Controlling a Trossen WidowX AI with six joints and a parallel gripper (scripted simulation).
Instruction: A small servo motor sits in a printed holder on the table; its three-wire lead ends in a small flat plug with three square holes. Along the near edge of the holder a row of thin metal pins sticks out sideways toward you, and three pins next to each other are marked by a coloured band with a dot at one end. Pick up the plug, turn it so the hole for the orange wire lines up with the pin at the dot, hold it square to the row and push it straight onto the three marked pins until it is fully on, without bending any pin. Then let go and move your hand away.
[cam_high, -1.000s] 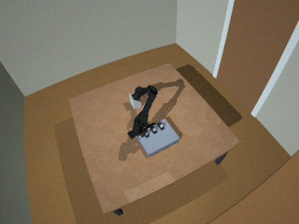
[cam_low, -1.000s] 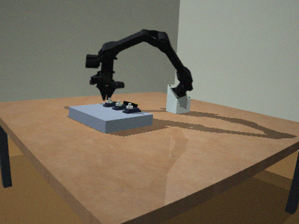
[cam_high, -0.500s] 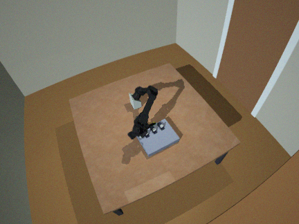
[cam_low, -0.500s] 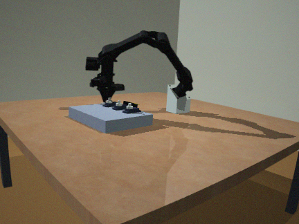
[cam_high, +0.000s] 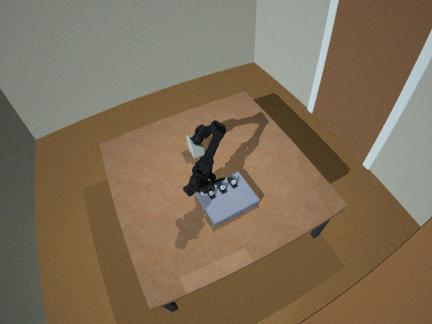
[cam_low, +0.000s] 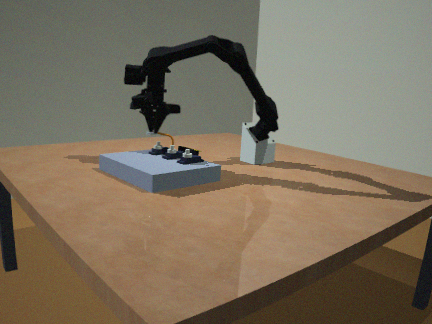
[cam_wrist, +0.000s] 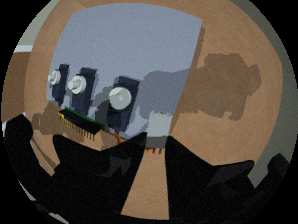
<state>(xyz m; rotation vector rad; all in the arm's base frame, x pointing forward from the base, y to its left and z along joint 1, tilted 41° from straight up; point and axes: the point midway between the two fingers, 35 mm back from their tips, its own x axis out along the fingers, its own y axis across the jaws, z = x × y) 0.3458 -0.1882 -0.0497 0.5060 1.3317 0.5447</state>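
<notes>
My gripper tip is 170 mm to the right of the yellow band, 30 mm past it and 30 mm above it. Round my gripper tip: grey-blue holder 120 mm to the left, 120 mm ahead, 80 mm below.
</notes>
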